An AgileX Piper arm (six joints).
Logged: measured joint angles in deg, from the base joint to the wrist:
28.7 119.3 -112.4 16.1 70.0 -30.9
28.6 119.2 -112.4 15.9 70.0 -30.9
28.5 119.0 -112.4 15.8 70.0 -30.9
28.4 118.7 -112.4 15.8 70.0 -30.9
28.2 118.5 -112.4 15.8 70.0 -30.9
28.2 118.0 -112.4 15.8 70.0 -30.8
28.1 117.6 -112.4 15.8 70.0 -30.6
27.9 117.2 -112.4 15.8 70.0 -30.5
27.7 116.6 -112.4 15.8 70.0 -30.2
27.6 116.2 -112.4 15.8 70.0 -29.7
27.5 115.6 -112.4 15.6 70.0 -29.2
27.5 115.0 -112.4 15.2 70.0 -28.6
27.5 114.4 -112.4 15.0 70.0 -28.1
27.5 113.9 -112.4 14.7 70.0 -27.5
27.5 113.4 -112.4 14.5 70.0 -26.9
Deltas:
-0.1 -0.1 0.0 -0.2 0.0 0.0
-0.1 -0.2 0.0 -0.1 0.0 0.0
-0.1 -0.3 0.0 0.0 0.0 0.0
-0.2 -0.2 0.0 0.0 0.0 0.0
0.0 -0.5 0.0 0.0 0.0 0.1
-0.1 -0.4 0.0 0.0 0.0 0.2
-0.2 -0.4 0.0 0.0 0.0 0.1
-0.2 -0.6 0.0 0.0 0.0 0.3
-0.1 -0.4 0.0 0.0 0.0 0.5
-0.1 -0.6 0.0 -0.2 0.0 0.5
0.0 -0.6 0.0 -0.4 0.0 0.6
0.0 -0.6 0.0 -0.2 0.0 0.5
0.0 -0.5 0.0 -0.3 0.0 0.6
0.0 -0.5 0.0 -0.2 0.0 0.6

